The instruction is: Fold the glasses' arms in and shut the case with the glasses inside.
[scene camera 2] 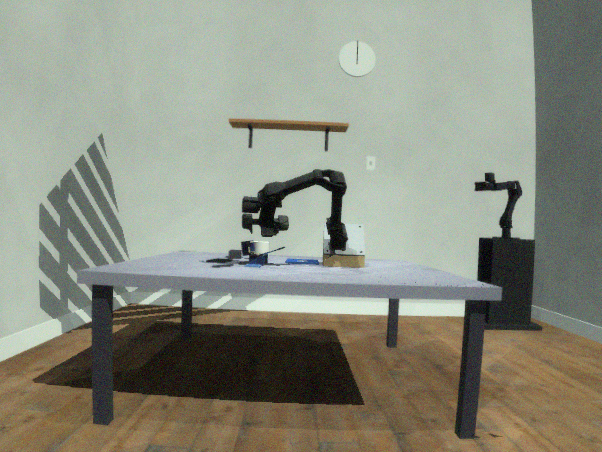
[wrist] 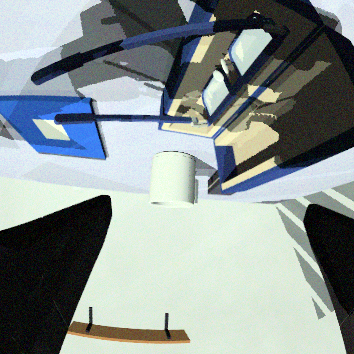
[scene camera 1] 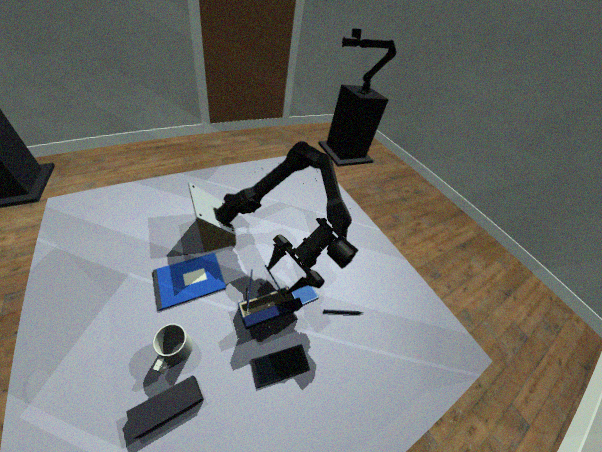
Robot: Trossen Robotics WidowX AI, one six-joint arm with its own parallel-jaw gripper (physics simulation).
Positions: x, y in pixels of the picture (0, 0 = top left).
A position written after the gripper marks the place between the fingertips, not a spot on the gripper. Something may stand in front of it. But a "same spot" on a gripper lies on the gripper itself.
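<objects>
Gripper: visible in the wrist view, in scene camera 1 and in scene camera 2 (262, 233). On the gripper, (scene camera 1: 278, 259) and (wrist: 54, 254) are the same spot.
</objects>
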